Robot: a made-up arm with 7 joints.
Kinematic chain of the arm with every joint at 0, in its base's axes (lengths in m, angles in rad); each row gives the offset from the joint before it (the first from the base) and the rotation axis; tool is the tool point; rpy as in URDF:
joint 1: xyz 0 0 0.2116 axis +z
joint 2: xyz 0 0 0 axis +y
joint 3: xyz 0 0 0.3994 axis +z
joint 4: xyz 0.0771 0 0 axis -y
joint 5: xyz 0.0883 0 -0.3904 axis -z
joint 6: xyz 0 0 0 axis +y
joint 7: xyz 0.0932 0 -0.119 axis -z
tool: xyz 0 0 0 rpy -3.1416 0 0
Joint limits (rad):
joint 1: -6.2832..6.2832
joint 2: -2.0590..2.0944
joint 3: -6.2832..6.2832
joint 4: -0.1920..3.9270
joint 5: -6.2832..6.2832
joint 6: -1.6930..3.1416
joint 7: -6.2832..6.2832
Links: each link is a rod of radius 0.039 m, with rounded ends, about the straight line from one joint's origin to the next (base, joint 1, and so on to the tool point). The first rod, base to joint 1, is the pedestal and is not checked.
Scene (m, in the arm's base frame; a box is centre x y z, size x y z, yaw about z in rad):
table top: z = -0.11
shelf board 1: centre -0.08 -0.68 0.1 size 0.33 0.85 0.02 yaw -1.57
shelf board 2: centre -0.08 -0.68 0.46 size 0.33 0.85 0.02 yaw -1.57
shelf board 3: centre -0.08 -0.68 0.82 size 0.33 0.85 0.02 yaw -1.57
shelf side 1: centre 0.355 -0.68 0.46 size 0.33 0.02 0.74 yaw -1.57
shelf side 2: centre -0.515 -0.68 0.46 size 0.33 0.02 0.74 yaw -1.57
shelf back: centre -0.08 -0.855 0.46 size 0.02 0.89 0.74 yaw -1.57
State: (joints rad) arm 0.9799 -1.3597 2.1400 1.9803 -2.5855 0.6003 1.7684
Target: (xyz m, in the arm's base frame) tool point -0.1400 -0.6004 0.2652
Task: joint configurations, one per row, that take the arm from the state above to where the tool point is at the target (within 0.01 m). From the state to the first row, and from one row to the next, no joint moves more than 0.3 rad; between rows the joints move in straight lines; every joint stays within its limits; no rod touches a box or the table.
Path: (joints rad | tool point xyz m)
1: 0.9055 -1.4296 1.8481 1.8522 -2.4756 0.7889 1.7684 | -0.8408 -0.1821 0.1601
2: 0.8312 -1.4996 1.5562 1.7242 -2.3657 0.9774 1.7684 | -0.8350 -0.0459 0.2954
3: 0.7568 -1.5695 1.2643 1.5961 -2.2558 1.1660 1.7684 | -0.7762 0.0258 0.4459
4: 0.6824 -1.6394 0.9724 1.4681 -2.1459 1.3546 1.7684 | -0.6805 0.0227 0.5796
5: 0.6080 -1.7094 0.6805 1.3400 -2.0361 1.5431 1.7684 | -0.5676 -0.0465 0.6667
6: 0.5337 -1.7793 0.3885 1.2120 -1.9262 1.7317 1.7684 | -0.4549 -0.1567 0.6879
7: 0.4593 -1.8492 0.0966 1.0839 -1.8163 1.9202 1.7684 | -0.3536 -0.2736 0.6398
8: 0.3849 -1.9191 -0.1953 0.9559 -1.7064 2.1088 1.7684 | -0.2682 -0.3652 0.5358
9: 0.3105 -1.9891 -0.4872 0.8278 -1.5965 2.2974 1.7684 | -0.1978 -0.4099 0.4011
10: 0.2362 -2.0590 -0.7791 0.6998 -1.4866 2.4859 1.7684 | -0.1401 -0.4025 0.2652
11: 0.3979 -2.0590 -0.7614 0.9446 -1.6155 2.3679 1.7684 | -0.1442 -0.5021 0.2755
12: 0.5596 -2.0590 -0.7437 1.1895 -1.7443 2.2498 1.7684 | -0.1400 -0.6004 0.2652

